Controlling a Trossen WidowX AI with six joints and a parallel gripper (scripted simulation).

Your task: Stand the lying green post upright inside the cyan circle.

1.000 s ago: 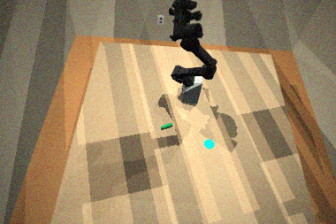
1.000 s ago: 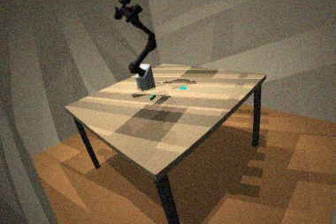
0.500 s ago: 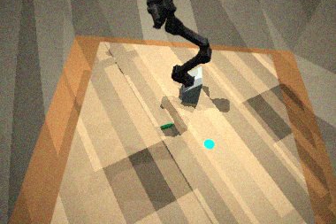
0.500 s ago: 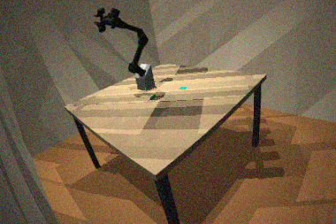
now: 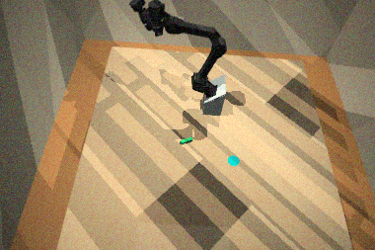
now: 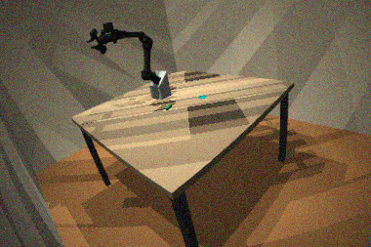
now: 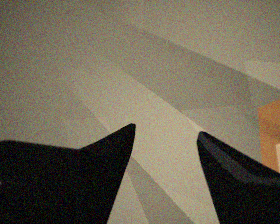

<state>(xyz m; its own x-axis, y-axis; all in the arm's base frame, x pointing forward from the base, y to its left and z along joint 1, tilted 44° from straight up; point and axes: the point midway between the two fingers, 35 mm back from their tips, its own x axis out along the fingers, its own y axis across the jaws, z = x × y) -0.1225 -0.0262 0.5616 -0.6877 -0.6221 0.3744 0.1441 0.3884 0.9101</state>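
My gripper tip is now 53 cm above the green post, 35 cm short of it and 34 cm to the right of it. Round my gripper tip: cyan circle (60 cm to the left, 54 cm below, 41 cm ahead).
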